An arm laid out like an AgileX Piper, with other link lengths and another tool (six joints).
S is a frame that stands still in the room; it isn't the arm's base.
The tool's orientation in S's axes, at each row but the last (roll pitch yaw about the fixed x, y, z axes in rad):
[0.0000, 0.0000, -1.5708]
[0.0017, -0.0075, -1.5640]
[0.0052, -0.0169, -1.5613]
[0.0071, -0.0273, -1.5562]
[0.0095, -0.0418, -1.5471]
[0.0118, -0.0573, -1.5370]
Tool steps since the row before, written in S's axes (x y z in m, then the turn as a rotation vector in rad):
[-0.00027, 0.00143, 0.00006, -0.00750, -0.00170, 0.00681]
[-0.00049, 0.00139, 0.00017, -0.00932, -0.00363, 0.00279]
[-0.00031, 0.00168, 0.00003, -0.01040, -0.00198, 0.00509]
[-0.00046, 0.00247, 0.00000, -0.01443, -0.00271, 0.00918]
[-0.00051, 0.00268, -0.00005, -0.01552, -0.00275, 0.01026]
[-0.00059, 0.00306, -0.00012, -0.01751, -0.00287, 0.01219]
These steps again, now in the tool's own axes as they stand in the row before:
[-0.00143, -0.00027, 0.00006, 0.00170, -0.00750, 0.00681]
[-0.00139, -0.00048, 0.00018, 0.00359, -0.00934, 0.00278]
[-0.00168, -0.00029, 0.00006, 0.00197, -0.01039, 0.00511]
[-0.00248, -0.00042, 0.00007, 0.00275, -0.01440, 0.00921]
[-0.00269, -0.00045, 0.00007, 0.00281, -0.01548, 0.01030]
[-0.00308, -0.00049, 0.00006, 0.00297, -0.01745, 0.01225]

